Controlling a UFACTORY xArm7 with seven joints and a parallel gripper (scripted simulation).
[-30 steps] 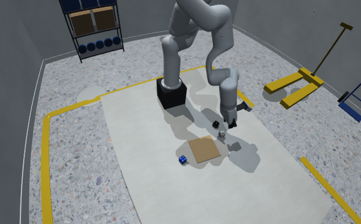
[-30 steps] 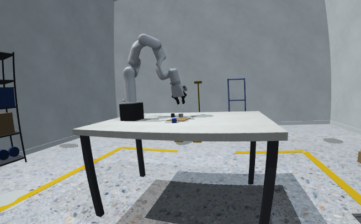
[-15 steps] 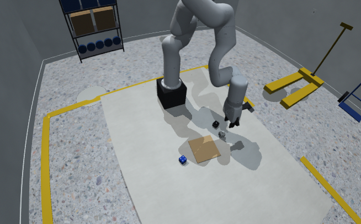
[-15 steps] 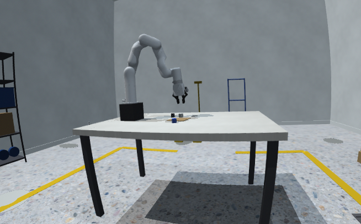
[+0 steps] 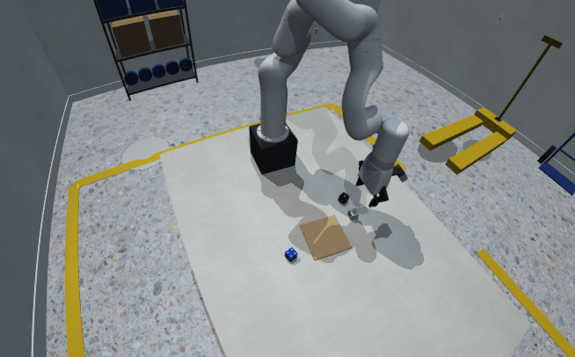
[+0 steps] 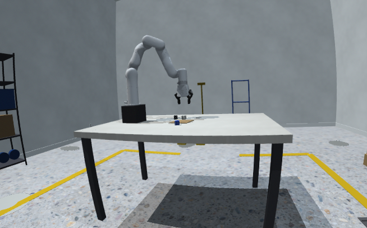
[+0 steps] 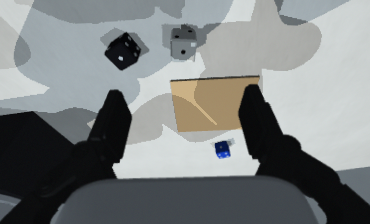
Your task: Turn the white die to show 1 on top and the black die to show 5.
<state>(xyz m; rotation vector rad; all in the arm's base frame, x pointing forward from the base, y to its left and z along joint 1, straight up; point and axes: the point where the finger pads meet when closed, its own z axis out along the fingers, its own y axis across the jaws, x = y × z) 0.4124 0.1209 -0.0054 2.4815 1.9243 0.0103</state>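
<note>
Right now my hand is 10 mm to the left of the white die and 120 mm above it. Also, from my hand: black die 80 mm behind, 120 mm below; then blue die 10 mm ahead, 300 mm to the right, 120 mm below; then tan mat 10 mm ahead, 160 mm to the right, 130 mm below.
</note>
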